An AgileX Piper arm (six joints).
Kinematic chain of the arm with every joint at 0, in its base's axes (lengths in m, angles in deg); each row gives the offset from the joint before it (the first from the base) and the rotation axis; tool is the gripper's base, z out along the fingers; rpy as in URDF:
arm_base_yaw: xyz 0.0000 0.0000 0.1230 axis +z
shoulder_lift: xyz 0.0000 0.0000 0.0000 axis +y
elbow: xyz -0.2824 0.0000 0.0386 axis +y
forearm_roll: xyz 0.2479 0.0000 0.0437 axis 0.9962 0 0.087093
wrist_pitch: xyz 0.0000 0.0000 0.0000 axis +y
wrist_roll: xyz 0.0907 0.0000 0.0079 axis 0.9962 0 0.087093
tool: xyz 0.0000 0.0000 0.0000 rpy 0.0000 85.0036 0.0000
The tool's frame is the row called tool.
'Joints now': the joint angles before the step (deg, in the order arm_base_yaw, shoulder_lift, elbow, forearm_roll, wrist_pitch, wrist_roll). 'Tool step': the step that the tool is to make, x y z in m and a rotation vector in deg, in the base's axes. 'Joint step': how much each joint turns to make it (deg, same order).
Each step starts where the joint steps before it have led.
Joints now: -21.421, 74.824, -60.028, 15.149, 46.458, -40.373
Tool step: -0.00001, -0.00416, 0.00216, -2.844, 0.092, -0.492
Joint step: 0.001, -0.001, -0.460, -3.323, -0.696, 1.098
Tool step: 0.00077, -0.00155, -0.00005, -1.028, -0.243, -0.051
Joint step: -0.002, 0.109, 0.000, -0.894, -0.735, 0.065
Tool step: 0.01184, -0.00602, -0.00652, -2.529, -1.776, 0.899
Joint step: 0.001, 2.250, -0.001, -0.255, -4.634, -2.159
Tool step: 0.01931, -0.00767, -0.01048, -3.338, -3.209, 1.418
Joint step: 0.188, 3.681, -0.126, 0.810, -7.473, -3.719
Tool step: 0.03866, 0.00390, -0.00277, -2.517, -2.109, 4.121
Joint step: 3.137, 6.719, -5.696, 0.228, -3.678, -2.444
